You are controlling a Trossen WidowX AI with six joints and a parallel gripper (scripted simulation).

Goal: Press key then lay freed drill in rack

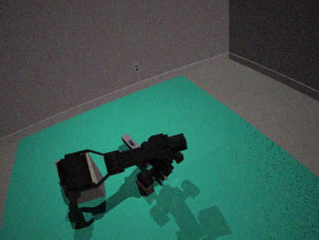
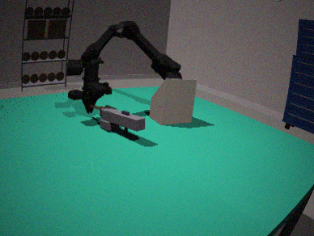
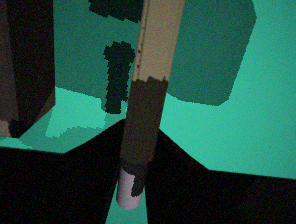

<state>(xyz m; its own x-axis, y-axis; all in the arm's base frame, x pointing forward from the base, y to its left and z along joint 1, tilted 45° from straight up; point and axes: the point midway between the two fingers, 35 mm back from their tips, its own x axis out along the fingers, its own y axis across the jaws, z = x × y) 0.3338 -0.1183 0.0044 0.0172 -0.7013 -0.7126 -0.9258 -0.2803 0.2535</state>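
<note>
Right now my gripper tip is 10 mm past the drill, 40 mm to the right of it and 40 mm below it. The rest, counted from my gripper tip: grey housing (70 mm behind, 180 mm to the left, 30 mm above); dark brown block (80 mm behind); small dark key (80 mm behind, 210 mm to the left, 30 mm above).
</note>
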